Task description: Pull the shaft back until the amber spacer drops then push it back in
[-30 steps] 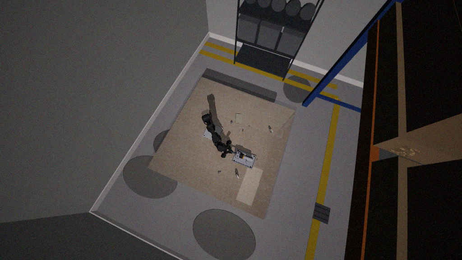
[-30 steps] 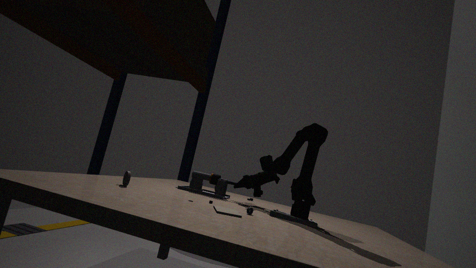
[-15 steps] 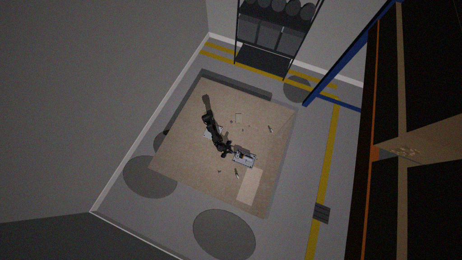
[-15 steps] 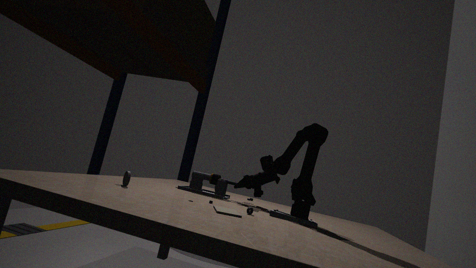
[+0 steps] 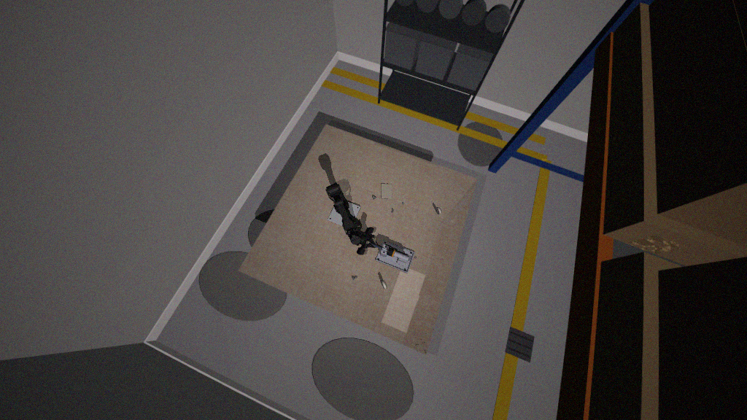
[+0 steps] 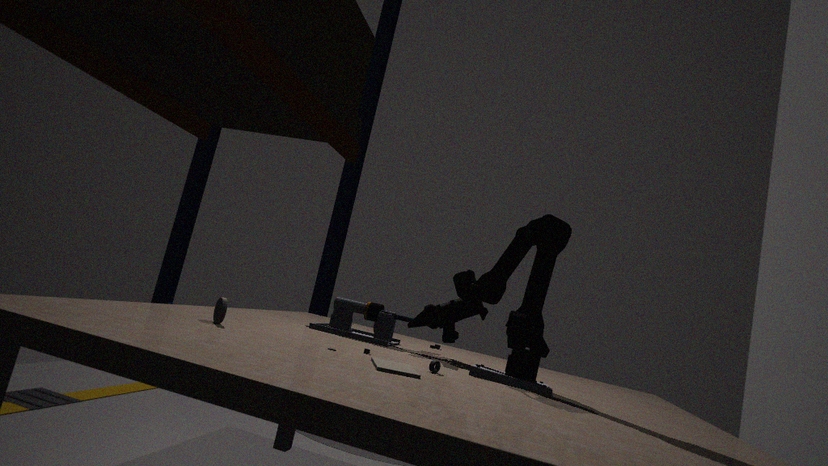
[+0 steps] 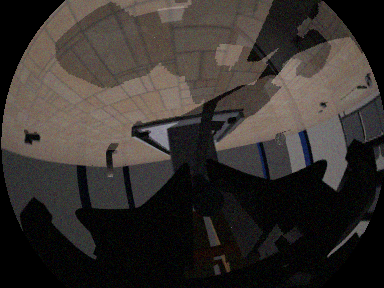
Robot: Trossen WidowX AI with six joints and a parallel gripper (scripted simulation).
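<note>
My gripper tip is now 120 mm short of the amber spacer, 30 mm to the right of it and 10 mm above it. Round my gripper tip: flat plate: 410 mm to the left, 170 mm behind, 60 mm below.
</note>
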